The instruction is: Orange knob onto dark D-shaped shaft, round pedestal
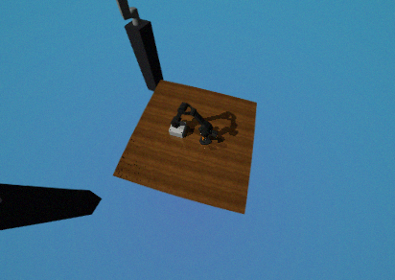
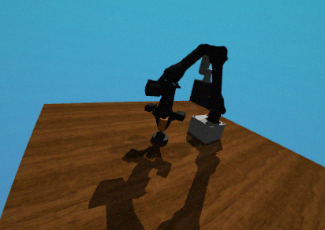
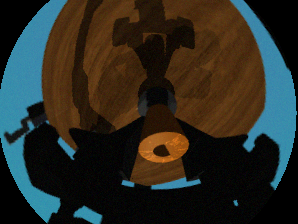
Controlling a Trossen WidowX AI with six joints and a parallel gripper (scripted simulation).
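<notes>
The orange knob lies 2 cm above my gripper tip. From my gripper tip the other things lie so: round dark pedestal: 4 cm below.
</notes>
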